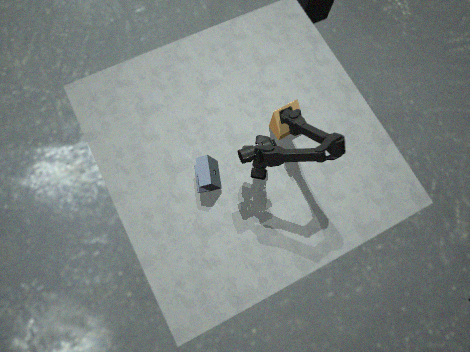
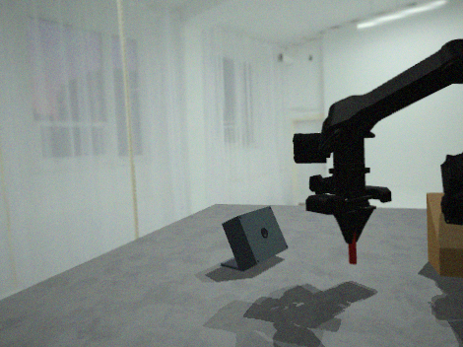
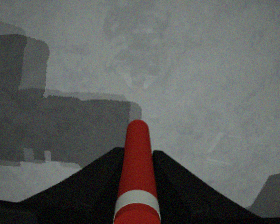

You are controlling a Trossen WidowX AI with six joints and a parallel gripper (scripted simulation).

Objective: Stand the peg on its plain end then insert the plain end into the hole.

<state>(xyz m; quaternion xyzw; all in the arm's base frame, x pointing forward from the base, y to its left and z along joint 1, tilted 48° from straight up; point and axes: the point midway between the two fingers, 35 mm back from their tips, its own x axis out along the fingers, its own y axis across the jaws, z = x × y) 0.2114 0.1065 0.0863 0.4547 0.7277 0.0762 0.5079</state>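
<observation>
Right now the sloped dark panel is 21 cm ahead of my gripper tip, 6 cm to the right of it and 2 cm below it. From my gripper tip the other things lie so: red peg: 2 cm above.
</observation>
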